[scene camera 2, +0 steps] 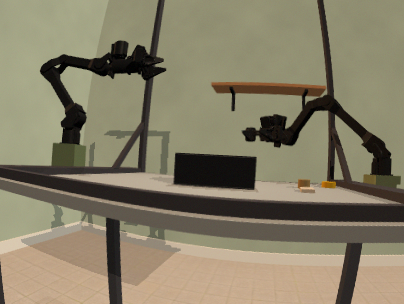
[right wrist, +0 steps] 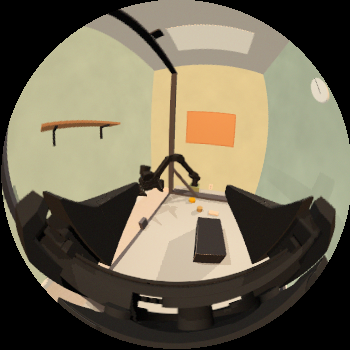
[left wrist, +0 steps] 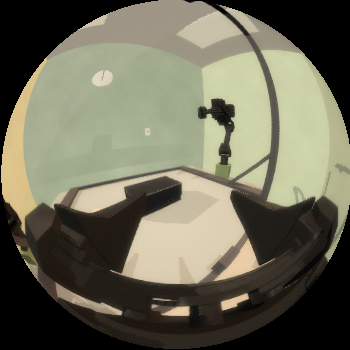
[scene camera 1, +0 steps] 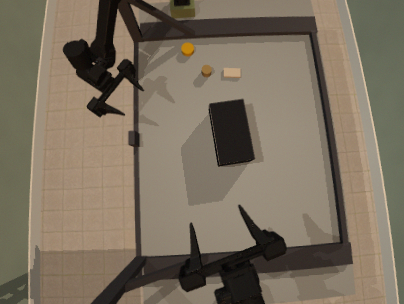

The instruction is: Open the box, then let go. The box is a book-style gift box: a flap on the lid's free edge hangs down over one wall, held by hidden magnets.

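Frame: origin at the left arm's base, x right, y ahead, z up, level; centimetres.
Where they show: left gripper, fingertip midpoint: [scene camera 2: 250, 131] [right wrist: 154, 192] [left wrist: 189, 195] [scene camera 1: 134, 102]; right gripper, fingertip midpoint: [scene camera 2: 165, 65] [right wrist: 182, 187] [left wrist: 209, 105] [scene camera 1: 215, 214]; left arm's base at its link origin: [right wrist: 194, 184]; right arm's base at its link origin: [left wrist: 223, 163].
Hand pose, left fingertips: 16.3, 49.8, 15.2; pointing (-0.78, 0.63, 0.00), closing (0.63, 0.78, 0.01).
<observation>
Each offset is from my left fingertips to the centre of the thing, as dx, dy, dz.
A black closed box {-29.5, +8.3, -15.7} [scene camera 1: 231, 132] [scene camera 2: 215, 171] [left wrist: 162, 191] [right wrist: 210, 239] lies on the table with its lid down. Which wall the flap covers I cannot tell. My left gripper [scene camera 1: 134, 102] is open and empty, raised beyond the table's left edge in scene camera 1; it also shows in scene camera 2 [scene camera 2: 245, 134] and, with its fingers wide apart, in the left wrist view [left wrist: 187, 195]. My right gripper [scene camera 1: 216, 214] [scene camera 2: 164, 65] [right wrist: 182, 187] is open and empty, high above the table's near edge in scene camera 1. Both grippers are well apart from the box.
An orange disc {-16.9, -28.7, -19.1} [scene camera 1: 187, 49] [scene camera 2: 328, 184] [right wrist: 192, 200], a brown cylinder {-23.5, -18.3, -18.6} [scene camera 1: 206, 71] [scene camera 2: 304, 183] and a pale block {-33.6, -17.1, -19.6} [scene camera 1: 232, 73] [scene camera 2: 307, 190] [right wrist: 213, 213] lie beyond the box in scene camera 1. A small dark block {+5.3, +6.9, -16.9} [scene camera 1: 133, 138] [right wrist: 143, 223] sits at the table's left edge. Frame posts rise from the table's corners.
</observation>
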